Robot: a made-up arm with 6 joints. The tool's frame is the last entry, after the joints. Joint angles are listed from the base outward. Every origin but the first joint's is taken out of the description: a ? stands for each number. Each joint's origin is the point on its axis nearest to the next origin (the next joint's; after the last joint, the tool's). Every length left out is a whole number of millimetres.
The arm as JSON. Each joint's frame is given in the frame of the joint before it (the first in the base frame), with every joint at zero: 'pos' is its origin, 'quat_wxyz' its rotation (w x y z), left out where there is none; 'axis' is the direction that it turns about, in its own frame. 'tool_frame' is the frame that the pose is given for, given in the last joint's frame.
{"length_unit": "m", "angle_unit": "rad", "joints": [
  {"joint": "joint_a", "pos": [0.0, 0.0, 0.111], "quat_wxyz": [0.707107, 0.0, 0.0, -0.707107], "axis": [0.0, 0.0, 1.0]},
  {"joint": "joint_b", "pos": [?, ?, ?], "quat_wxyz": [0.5, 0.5, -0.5, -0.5], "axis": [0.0, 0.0, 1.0]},
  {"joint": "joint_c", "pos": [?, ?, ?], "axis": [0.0, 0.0, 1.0]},
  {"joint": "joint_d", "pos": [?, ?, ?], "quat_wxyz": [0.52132, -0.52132, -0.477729, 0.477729], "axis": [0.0, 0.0, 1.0]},
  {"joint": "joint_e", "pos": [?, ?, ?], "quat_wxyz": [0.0, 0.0, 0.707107, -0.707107], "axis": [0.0, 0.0, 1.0]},
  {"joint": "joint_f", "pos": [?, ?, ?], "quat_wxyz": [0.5, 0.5, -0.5, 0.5], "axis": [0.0, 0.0, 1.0]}
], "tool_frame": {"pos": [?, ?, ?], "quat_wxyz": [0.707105, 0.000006, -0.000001, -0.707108]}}
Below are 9 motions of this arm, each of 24 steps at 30 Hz.
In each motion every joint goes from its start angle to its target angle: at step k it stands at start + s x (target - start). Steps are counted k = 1, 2, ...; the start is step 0. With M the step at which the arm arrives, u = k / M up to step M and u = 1 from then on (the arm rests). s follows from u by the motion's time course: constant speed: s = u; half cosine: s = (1 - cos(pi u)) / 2; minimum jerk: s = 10 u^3 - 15 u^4 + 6 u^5.
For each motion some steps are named. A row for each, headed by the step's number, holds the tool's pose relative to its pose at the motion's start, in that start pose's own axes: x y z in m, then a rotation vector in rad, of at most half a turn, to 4 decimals.
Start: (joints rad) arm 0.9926 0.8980 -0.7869 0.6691 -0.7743 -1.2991
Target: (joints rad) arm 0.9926 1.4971 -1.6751 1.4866 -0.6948 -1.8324
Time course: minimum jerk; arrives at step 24
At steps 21, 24:
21: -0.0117 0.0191 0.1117 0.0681 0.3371 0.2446
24: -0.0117 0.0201 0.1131 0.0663 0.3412 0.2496

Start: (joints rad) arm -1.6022 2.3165 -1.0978 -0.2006 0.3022 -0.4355
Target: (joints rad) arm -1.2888 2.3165 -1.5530 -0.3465 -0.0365 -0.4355
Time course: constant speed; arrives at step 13
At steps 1, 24:
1: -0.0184 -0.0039 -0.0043 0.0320 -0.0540 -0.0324
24: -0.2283 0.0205 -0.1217 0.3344 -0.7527 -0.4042

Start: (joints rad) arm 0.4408 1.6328 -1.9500 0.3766 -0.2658 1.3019
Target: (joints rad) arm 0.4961 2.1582 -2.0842 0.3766 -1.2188 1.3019
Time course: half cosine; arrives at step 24
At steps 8, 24:
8: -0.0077 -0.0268 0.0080 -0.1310 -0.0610 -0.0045
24: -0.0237 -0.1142 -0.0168 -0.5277 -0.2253 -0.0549

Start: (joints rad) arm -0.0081 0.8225 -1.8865 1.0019 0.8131 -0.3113
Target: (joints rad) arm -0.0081 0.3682 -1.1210 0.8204 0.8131 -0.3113
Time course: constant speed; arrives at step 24
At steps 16, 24:
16: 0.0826 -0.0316 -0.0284 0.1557 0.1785 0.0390
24: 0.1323 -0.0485 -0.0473 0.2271 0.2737 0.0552

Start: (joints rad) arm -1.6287 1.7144 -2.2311 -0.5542 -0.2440 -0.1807
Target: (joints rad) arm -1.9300 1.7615 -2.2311 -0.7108 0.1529 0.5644
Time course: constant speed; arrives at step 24
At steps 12, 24:
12: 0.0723 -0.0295 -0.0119 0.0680 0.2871 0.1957
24: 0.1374 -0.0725 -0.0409 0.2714 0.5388 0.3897

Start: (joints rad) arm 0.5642 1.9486 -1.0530 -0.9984 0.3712 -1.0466
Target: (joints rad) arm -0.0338 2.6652 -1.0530 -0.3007 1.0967 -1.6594
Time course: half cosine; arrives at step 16
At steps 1, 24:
1: 0.0006 0.0037 0.0021 -0.0158 0.0006 0.0029
24: -0.0953 0.3229 -0.0204 -1.5085 -0.7277 0.3427

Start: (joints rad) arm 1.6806 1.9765 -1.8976 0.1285 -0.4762 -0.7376
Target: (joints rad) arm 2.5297 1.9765 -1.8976 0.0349 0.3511 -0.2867
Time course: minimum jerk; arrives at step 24
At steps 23, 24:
23: -0.1932 0.3126 -0.2158 -1.1859 0.3080 0.3648
24: -0.1933 0.3127 -0.2160 -1.1867 0.3082 0.3647

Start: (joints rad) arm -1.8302 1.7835 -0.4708 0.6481 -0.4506 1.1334
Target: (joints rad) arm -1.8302 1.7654 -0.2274 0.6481 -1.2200 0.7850
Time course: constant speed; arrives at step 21
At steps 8, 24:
8: -0.0240 0.0048 -0.0116 -0.1762 -0.1462 -0.1613
24: -0.0563 0.0134 -0.0489 -0.4322 -0.4170 -0.4401

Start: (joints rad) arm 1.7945 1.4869 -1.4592 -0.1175 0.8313 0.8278
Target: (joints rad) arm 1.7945 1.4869 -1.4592 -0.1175 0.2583 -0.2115
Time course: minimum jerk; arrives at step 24
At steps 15, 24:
15: -0.0385 0.0419 -0.0120 -0.1854 -0.3826 -0.7422
24: -0.0517 0.0563 -0.0225 -0.1817 -0.5708 -1.0097

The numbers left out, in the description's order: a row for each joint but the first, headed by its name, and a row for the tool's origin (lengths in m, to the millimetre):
joint_b: 0.0 0.0 0.0
joint_c: 0.189 0.026 0.0
joint_d: -0.258 0.046 0.0
joint_e: 0.0 0.0 0.0
joint_f: 0.0 -0.141 0.0
tool: 0.0 0.0 0.0

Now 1 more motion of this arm.
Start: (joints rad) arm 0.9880 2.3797 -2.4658 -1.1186 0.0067 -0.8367
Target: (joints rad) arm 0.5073 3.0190 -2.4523 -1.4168 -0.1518 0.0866
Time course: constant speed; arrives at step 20
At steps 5, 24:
5: 0.0246 0.1084 0.0068 -0.1664 0.0347 0.1463
24: 0.0886 0.4188 -0.1022 -0.6403 0.2952 0.7142

